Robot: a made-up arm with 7 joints. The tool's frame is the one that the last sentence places.
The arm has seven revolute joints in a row. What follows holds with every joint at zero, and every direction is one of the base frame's.
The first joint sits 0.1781 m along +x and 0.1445 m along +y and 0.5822 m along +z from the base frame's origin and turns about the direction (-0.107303, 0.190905, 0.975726), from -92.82 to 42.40 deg.
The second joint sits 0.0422 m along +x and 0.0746 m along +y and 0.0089 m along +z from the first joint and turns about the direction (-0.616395, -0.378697, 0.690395), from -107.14 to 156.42 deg.
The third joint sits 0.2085 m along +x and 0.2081 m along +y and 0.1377 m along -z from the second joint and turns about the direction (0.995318, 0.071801, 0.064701), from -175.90 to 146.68 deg.
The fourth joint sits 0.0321 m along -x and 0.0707 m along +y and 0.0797 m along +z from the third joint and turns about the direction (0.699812, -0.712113, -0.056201), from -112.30 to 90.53 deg.
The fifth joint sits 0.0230 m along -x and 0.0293 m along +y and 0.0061 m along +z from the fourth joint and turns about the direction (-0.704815, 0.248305, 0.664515), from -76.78 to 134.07 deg.
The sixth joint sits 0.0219 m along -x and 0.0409 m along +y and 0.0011 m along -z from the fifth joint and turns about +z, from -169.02 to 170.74 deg.
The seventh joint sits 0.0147 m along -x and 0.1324 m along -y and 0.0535 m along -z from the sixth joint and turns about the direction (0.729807, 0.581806, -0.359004), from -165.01 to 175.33 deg.
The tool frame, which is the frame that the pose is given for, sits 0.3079 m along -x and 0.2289 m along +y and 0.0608 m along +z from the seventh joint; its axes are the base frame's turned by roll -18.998, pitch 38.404 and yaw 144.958 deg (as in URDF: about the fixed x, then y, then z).
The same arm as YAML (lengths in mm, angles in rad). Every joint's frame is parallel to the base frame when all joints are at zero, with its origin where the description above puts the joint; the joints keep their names.
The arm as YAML. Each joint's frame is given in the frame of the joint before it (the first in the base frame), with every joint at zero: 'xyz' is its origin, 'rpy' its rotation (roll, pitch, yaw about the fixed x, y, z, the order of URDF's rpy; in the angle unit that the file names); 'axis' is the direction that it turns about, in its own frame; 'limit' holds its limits. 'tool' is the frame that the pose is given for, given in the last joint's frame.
units:
  length: mm
  angle: rad
joints:
  - name: joint 1
    type: revolute
    origin:
      xyz: [178.1, 144.5, 582.2]
      rpy: [0.0, 0.0, 0.0]
    axis: [-0.107303, 0.190905, 0.975726]
    limit:
      lower: -1.62
      upper: 0.74
  - name: joint 2
    type: revolute
    origin:
      xyz: [42.2, 74.6, 8.9]
      rpy: [0.0, 0.0, 0.0]
    axis: [-0.616395, -0.378697, 0.690395]
    limit:
      lower: -1.8699
      upper: 2.73
  - name: joint 3
    type: revolute
    origin:
      xyz: [208.5, 208.1, -137.7]
      rpy: [0.0, 0.0, 0.0]
    axis: [0.995318, 0.071801, 0.064701]
    limit:
      lower: -3.07
      upper: 2.56
  - name: joint 4
    type: revolute
    origin:
      xyz: [-32.1, 70.7, 79.7]
      rpy: [0.0, 0.0, 0.0]
    axis: [0.699812, -0.712113, -0.056201]
    limit:
      lower: -1.96
      upper: 1.58
  - name: joint 5
    type: revolute
    origin:
      xyz: [-23.0, 29.3, 6.1]
      rpy: [0.0, 0.0, 0.0]
    axis: [-0.704815, 0.248305, 0.664515]
    limit:
      lower: -1.3401
      upper: 2.34
  - name: joint 6
    type: revolute
    origin:
      xyz: [-21.9, 40.9, -1.1]
      rpy: [0.0, 0.0, 0.0]
    axis: "+z"
    limit:
      lower: -2.95
      upper: 2.98
  - name: joint 7
    type: revolute
    origin:
      xyz: [-14.7, -132.4, -53.5]
      rpy: [0.0, 0.0, 0.0]
    axis: [0.729807, 0.581806, -0.359004]
    limit:
      lower: -2.88
      upper: 3.0601
tool:
  origin:
    xyz: [-307.9, 228.9, 60.8]
    rpy: [-0.3316, 0.6703, 2.53]

